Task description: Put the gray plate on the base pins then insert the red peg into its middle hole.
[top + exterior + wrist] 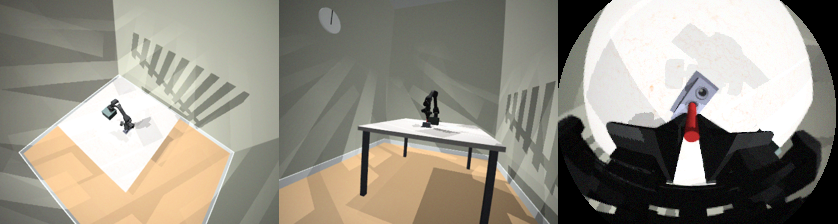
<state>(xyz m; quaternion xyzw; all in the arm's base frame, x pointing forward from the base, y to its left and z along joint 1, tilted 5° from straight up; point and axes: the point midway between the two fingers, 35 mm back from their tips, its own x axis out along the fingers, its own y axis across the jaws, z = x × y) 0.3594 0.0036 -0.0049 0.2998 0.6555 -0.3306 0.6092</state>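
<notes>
The red peg lies right at my gripper tip. From my gripper tip the other things lie so: gray plate 50 mm below; then base 90 mm below.
</notes>
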